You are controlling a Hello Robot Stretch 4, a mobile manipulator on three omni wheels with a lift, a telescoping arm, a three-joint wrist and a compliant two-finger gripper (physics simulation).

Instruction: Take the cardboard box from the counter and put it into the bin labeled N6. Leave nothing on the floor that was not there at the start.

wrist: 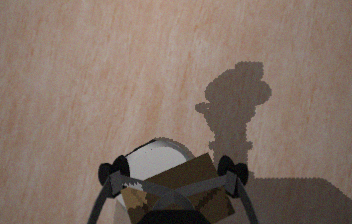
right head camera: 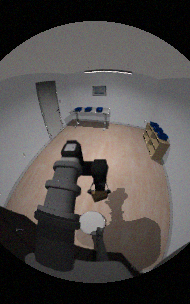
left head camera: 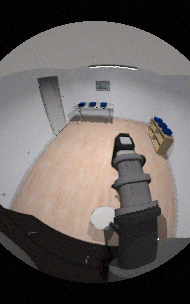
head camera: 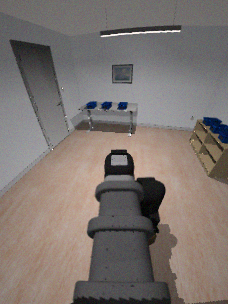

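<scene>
The cardboard box is brown and hangs tilted between the fingertips, above the floor. My gripper is shut on it, with a fingertip at each side. The arm hides most of the gripper in the head view. Three blue bins stand in a row on a table at the far wall. Several more blue bins stand on a shelf at the right. Their labels are too small to read, so I cannot tell which is N6. The counter does not show.
The light-topped table stands far from the gripper. The wooden shelf is at the right wall. A grey door is at the left. A white round object is low beside the arm.
</scene>
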